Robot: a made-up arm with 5 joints.
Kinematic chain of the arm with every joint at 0, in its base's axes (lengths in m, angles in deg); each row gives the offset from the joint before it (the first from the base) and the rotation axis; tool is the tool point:
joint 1: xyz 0 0 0.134 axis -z
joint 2: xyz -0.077 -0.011 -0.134 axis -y
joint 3: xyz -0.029 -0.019 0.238 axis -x
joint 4: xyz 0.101 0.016 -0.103 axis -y
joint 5: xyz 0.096 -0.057 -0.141 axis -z
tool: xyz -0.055 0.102 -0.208
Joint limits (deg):
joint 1: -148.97..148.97
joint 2: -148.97..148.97
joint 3: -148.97..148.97
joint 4: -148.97..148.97
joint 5: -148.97..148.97
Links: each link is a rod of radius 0.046 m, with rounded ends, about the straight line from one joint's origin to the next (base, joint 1, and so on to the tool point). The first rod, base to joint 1, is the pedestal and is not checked.
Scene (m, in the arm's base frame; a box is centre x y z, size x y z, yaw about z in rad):
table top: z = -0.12
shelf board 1: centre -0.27 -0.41 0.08 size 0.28 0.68 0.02 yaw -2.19
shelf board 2: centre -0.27 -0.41 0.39 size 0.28 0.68 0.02 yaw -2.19
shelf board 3: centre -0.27 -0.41 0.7 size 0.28 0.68 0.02 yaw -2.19
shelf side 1: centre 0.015 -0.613 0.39 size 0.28 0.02 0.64 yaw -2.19
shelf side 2: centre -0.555 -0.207 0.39 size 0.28 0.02 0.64 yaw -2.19
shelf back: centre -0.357 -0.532 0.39 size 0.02 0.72 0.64 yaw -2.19
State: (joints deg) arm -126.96 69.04 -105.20 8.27 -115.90
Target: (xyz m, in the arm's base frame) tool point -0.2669 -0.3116 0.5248
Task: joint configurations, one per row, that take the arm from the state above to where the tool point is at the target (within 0.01 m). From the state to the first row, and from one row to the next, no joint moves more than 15 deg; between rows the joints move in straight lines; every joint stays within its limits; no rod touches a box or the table.
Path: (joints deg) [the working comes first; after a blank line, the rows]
Joints at the target: -101.75 41.20 -145.86 17.81 -121.66
Straight joint move there: touches shelf board 2.

1: -125.20 65.94 -95.04 8.55 -126.92
2: -123.44 62.83 -84.88 8.83 -137.95
3: -121.68 59.73 -74.72 9.11 -148.97
4: -114.85 50.82 -86.68 15.70 -148.20
5: -108.03 41.91 -98.63 22.28 -147.44
6: -101.20 33.00 -110.58 28.87 -146.67
7: -94.37 24.09 -122.53 35.46 -145.91
8: -98.06 32.64 -134.19 26.63 -133.78
9: -101.75 41.20 -145.86 17.81 -121.66

